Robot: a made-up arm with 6 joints. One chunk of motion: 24 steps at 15 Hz.
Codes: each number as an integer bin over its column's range. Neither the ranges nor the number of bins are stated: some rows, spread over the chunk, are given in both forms.
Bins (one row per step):
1: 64 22 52 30 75 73
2: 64 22 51 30 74 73
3: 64 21 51 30 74 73
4: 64 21 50 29 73 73
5: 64 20 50 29 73 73
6: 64 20 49 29 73 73
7: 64 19 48 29 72 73
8: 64 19 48 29 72 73
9: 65 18 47 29 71 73
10: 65 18 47 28 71 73
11: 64 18 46 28 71 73
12: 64 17 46 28 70 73
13: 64 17 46 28 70 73
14: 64 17 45 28 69 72
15: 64 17 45 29 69 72
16: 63 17 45 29 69 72
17: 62 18 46 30 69 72
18: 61 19 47 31 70 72
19: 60 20 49 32 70 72
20: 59 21 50 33 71 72
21: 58 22 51 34 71 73
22: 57 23 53 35 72 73
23: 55 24 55 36 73 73
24: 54 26 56 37 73 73
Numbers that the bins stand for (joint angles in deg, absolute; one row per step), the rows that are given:
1: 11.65 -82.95 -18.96 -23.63 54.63 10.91
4: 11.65 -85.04 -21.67 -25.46 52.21 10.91
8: 11.65 -89.22 -24.38 -25.46 51.00 10.91
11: 11.65 -91.31 -27.09 -27.29 49.79 10.91
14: 11.65 -93.40 -28.44 -27.29 47.37 9.90
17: 8.98 -91.31 -27.09 -23.63 47.37 9.90
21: 3.63 -82.95 -20.31 -16.32 49.79 10.91
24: -1.72 -74.60 -13.54 -10.83 52.21 10.91
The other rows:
2: 11.65 -82.95 -20.31 -23.63 53.42 10.91
3: 11.65 -85.04 -20.31 -23.63 53.42 10.91
5: 11.65 -87.13 -21.67 -25.46 52.21 10.91
6: 11.65 -87.13 -23.02 -25.46 52.21 10.91
7: 11.65 -89.22 -24.38 -25.46 51.00 10.91
9: 12.99 -91.31 -25.73 -25.46 49.79 10.91
10: 12.99 -91.31 -25.73 -27.29 49.79 10.91
12: 11.65 -93.40 -27.09 -27.29 48.58 10.91
13: 11.65 -93.40 -27.09 -27.29 48.58 10.91
15: 11.65 -93.40 -28.44 -25.46 47.37 9.90
16: 10.32 -93.40 -28.44 -25.46 47.37 9.90
18: 7.64 -89.22 -25.73 -21.80 48.58 9.90
19: 6.30 -87.13 -23.02 -19.98 48.58 9.90
20: 4.97 -85.04 -21.67 -18.15 49.79 9.90
22: 2.29 -80.86 -17.60 -14.49 51.00 10.91
23: -0.38 -78.77 -14.90 -12.66 52.21 10.91

